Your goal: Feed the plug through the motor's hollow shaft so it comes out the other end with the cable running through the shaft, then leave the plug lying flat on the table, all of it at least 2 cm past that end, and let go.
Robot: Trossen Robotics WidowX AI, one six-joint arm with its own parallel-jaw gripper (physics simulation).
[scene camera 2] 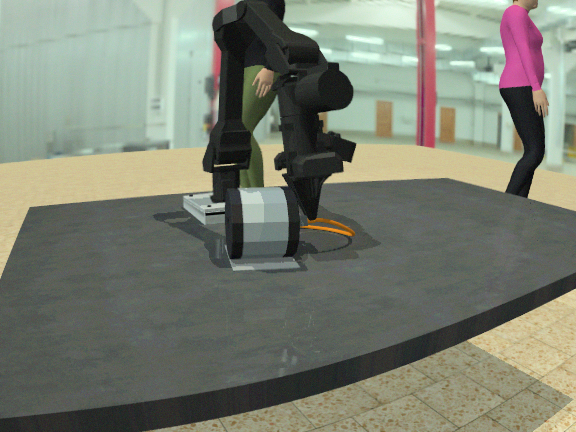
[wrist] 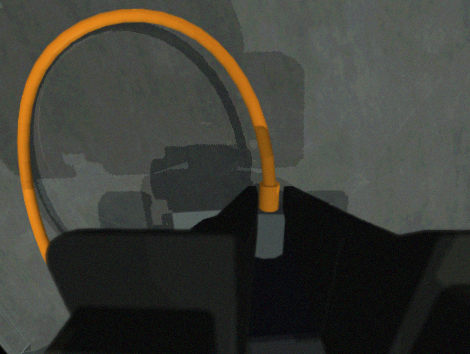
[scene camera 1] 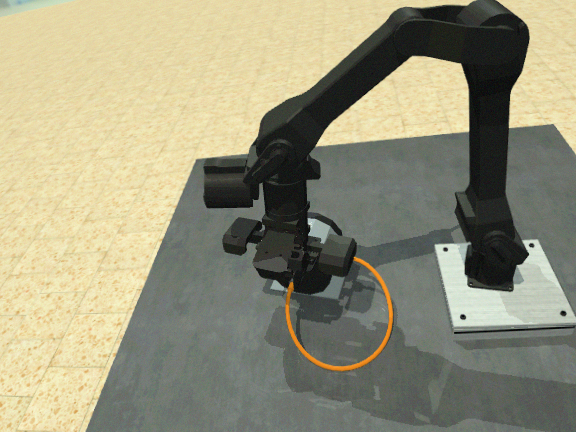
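Seen in the pictures: gripper, fingertip midpoint: (scene camera 2: 311, 219) (wrist: 269, 195) (scene camera 1: 291, 286); arm's base at its link origin: (scene camera 1: 489, 273).
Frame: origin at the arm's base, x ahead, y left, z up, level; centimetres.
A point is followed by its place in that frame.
Note:
The motor (scene camera 1: 322, 230) @[x 25.8, y -0.3, z 6.3 cm] (scene camera 2: 265, 222) @[x 33.6, y 0.8, z 3.5 cm] is a light grey drum with black end caps, lying on its side on a flat grey foot. My gripper (scene camera 1: 291, 280) @[x 29.1, y 8.7, z 2.5 cm] (scene camera 2: 312, 218) @[x 29.1, y 8.7, z 2.5 cm] (wrist: 269, 195) @[x 29.1, y 8.7, z 2.5 cm] points down, shut on the grey plug (wrist: 270, 235) @[x 29.0, y 6.9, z 3.0 cm], just off the motor's right-hand cap in scene camera 2, above the table. The plug's orange collar shows between the fingertips in the wrist view. The orange cable (scene camera 1: 340, 369) @[x 19.8, y 18.4, z -2.5 cm] (scene camera 2: 345, 230) @[x 28.0, y 14.9, z 0.3 cm] (wrist: 125, 16) @[x 22.3, y 18.3, z -2.0 cm] loops from the plug, partly raised, and back behind the gripper. The shaft opening and the plug's front end are hidden, so I cannot tell whether they meet.
The dark table (scene camera 1: 200, 350) @[x 42.1, y 19.1, z -3.0 cm] (scene camera 2: 150, 320) @[x 49.0, y -15.5, z -3.1 cm] bears the arm's silver base plate (scene camera 1: 530, 300) @[x -5.4, y 4.4, z 0.0 cm] (scene camera 2: 192, 201) @[x -1.3, y -7.1, z -0.5 cm], right of the motor in scene camera 1 and behind it in scene camera 2. The table's left edge runs beyond the motor in scene camera 1. Two people stand behind the table.

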